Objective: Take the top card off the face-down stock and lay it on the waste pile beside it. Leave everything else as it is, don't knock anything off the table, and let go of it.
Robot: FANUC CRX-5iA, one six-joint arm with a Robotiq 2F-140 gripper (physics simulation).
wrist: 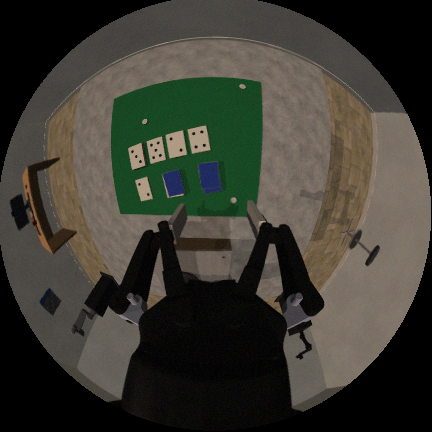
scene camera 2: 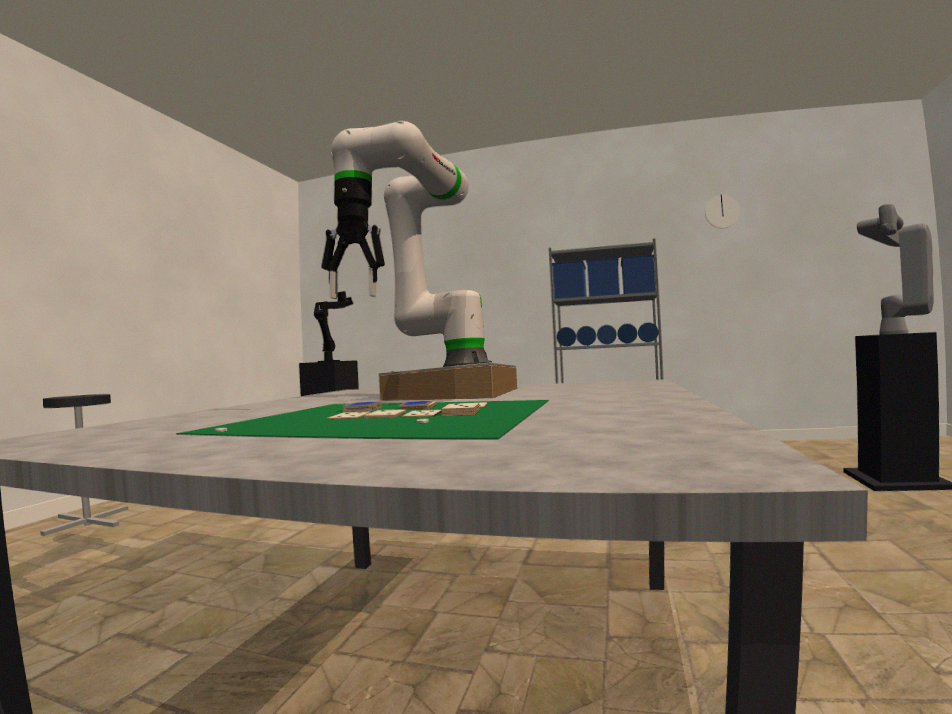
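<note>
Two blue-backed piles lie side by side on the green mat. In the wrist view, the right pile has a blue top card, with another blue card sticking out askew beneath it. The left pile shows a blue top and a pale edge at its left and bottom. I cannot tell for certain which is the stock and which the waste. My gripper is open and empty, high above the table, on the robot-base side of the piles.
Four pale spots cards or stacks, such as the four-spot card, form a row beyond the piles. A two-spot card lies left of them. Small pale discs lie on the mat. The wooden base block stands behind.
</note>
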